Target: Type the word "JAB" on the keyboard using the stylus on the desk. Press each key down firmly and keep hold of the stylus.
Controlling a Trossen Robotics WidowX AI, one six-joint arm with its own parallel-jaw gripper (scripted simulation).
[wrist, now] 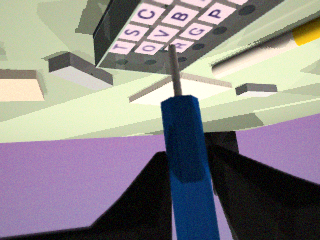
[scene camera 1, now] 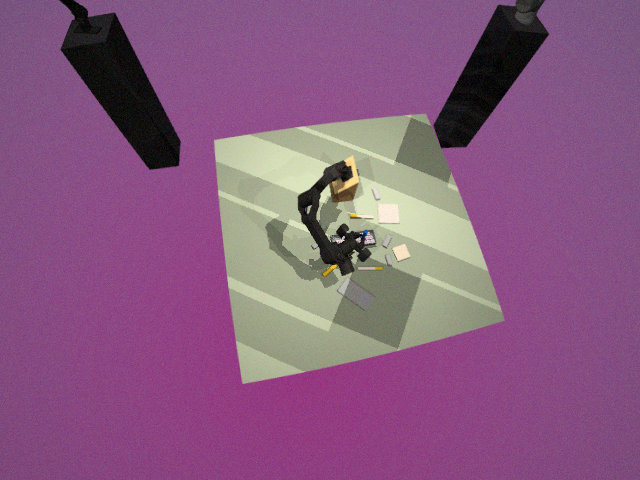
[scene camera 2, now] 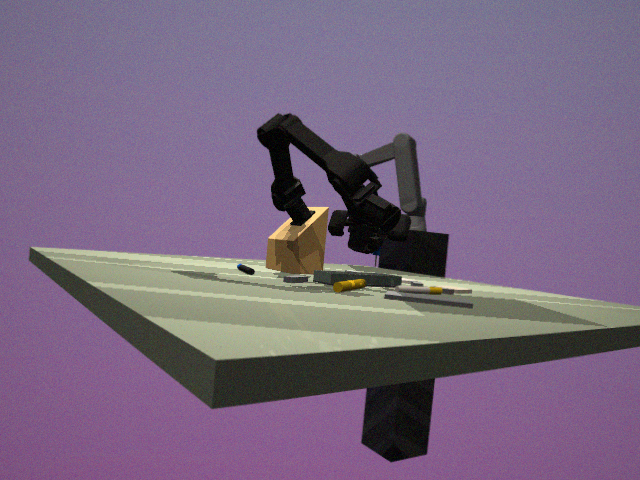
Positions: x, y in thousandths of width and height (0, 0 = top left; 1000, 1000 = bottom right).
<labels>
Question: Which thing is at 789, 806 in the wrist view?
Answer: The gripper.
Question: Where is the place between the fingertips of the gripper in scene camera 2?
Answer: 590, 509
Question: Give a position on a grey slab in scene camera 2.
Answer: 613, 616
</labels>
